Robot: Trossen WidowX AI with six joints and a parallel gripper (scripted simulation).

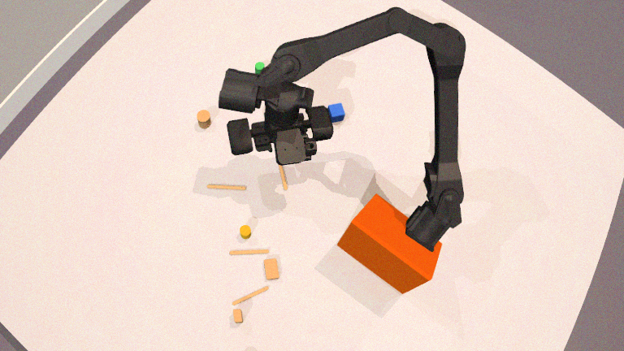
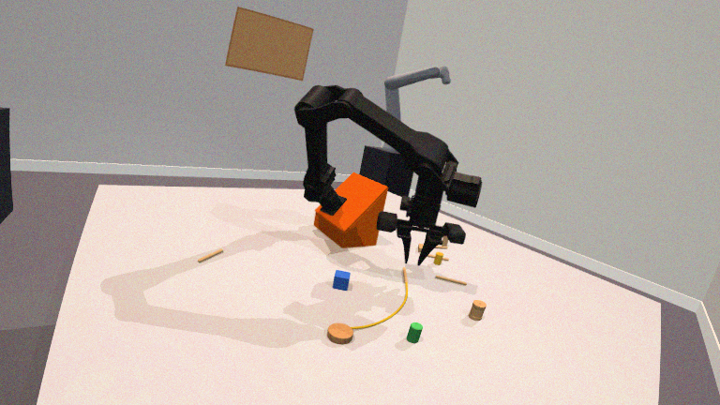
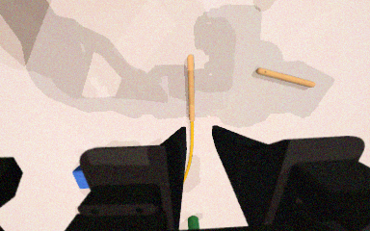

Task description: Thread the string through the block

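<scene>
My gripper tip is 4 cm above the thin wooden stick, 1 cm to the right of it and 1 cm past it. The rest, counted from my gripper tip: blue block (15 cm to the right, 5 cm behind, 3 cm below); yellow cylinder (17 cm to the left, 4 cm behind, 3 cm below); tan cylinder (17 cm ahead, 3 cm below, 2 cm to the left).
</scene>
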